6 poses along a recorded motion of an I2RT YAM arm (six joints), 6.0 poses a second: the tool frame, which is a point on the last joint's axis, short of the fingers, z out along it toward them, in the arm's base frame.
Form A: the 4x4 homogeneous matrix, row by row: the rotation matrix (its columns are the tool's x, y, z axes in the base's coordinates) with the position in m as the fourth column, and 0 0 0 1 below. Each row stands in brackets.
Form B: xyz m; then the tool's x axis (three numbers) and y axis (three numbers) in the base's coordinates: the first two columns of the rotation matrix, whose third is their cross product. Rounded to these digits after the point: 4 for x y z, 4 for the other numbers. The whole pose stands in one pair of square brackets.
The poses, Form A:
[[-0.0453, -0.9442, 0.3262, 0.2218], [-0.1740, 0.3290, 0.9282, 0.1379], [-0.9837, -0.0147, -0.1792, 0.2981], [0, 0, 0, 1]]
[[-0.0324, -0.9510, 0.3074, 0.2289], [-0.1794, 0.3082, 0.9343, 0.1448], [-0.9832, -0.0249, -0.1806, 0.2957], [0, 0, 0, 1]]
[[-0.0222, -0.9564, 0.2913, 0.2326], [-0.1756, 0.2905, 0.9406, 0.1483], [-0.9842, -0.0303, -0.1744, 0.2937], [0, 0, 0, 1]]
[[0.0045, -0.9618, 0.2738, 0.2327], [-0.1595, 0.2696, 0.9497, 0.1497], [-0.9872, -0.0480, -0.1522, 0.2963], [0, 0, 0, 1]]
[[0.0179, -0.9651, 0.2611, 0.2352], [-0.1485, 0.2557, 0.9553, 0.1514], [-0.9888, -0.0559, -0.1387, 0.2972], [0, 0, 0, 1]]
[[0.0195, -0.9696, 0.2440, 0.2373], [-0.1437, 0.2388, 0.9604, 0.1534], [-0.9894, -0.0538, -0.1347, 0.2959], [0, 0, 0, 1]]
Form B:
[0.2218, 0.1379, 0.2981, -0.0453, -0.1740, -0.9837, -0.9442, 0.3290, -0.0147]
[0.2289, 0.1448, 0.2957, -0.0324, -0.1794, -0.9832, -0.9510, 0.3082, -0.0249]
[0.2326, 0.1483, 0.2937, -0.0222, -0.1756, -0.9842, -0.9564, 0.2905, -0.0303]
[0.2327, 0.1497, 0.2963, 0.0045, -0.1595, -0.9872, -0.9618, 0.2696, -0.0480]
[0.2352, 0.1514, 0.2972, 0.0179, -0.1485, -0.9888, -0.9651, 0.2557, -0.0559]
[0.2373, 0.1534, 0.2959, 0.0195, -0.1437, -0.9894, -0.9696, 0.2388, -0.0538]

